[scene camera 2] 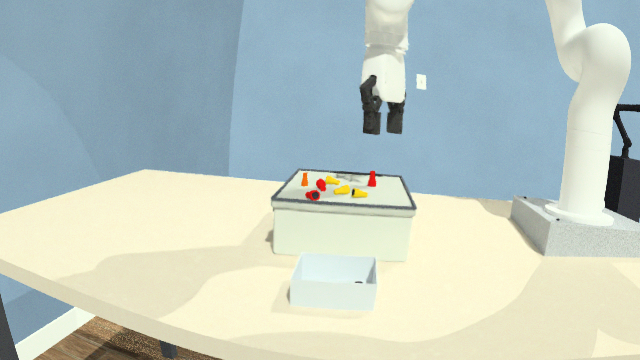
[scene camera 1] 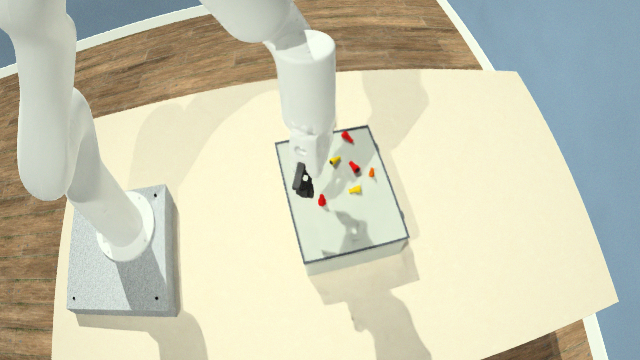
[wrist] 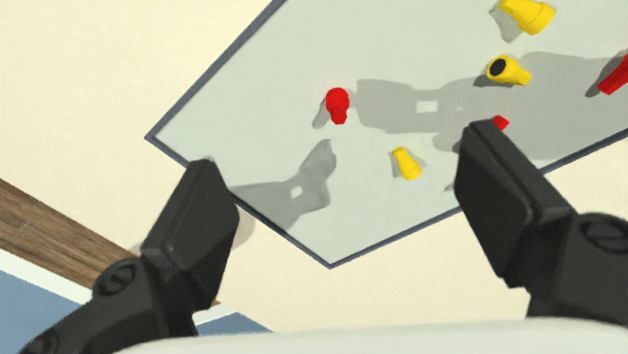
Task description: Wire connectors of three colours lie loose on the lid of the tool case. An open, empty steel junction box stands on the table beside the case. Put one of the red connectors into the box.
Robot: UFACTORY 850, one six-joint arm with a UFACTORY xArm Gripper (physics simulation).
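One red connector [scene camera 1: 322,200] [scene camera 2: 372,179] [wrist: 338,105] stands upright, apart from the others, on the lid of the tool case [scene camera 1: 325,242] [scene camera 2: 340,232] [wrist: 240,115]. A second red connector [scene camera 1: 354,167] [scene camera 2: 321,185] [wrist: 501,122] lies mid-lid, mostly behind a finger in the wrist view. A third red connector [scene camera 1: 347,136] [scene camera 2: 313,195] [wrist: 617,77] lies near the box-side edge. The steel junction box [scene camera 2: 332,296] stands open beside the case; the arm hides it in scene camera 1. My gripper [scene camera 1: 303,186] [scene camera 2: 382,133] [wrist: 337,173] is open and empty, well above the lid.
Yellow connectors [scene camera 1: 355,189] [scene camera 2: 359,193] [wrist: 407,163] and an orange connector [scene camera 1: 371,172] [scene camera 2: 305,179] share the lid with the red ones. The arm's base block [scene camera 1: 95,300] [scene camera 2: 575,240] stands on the table to one side of the case.
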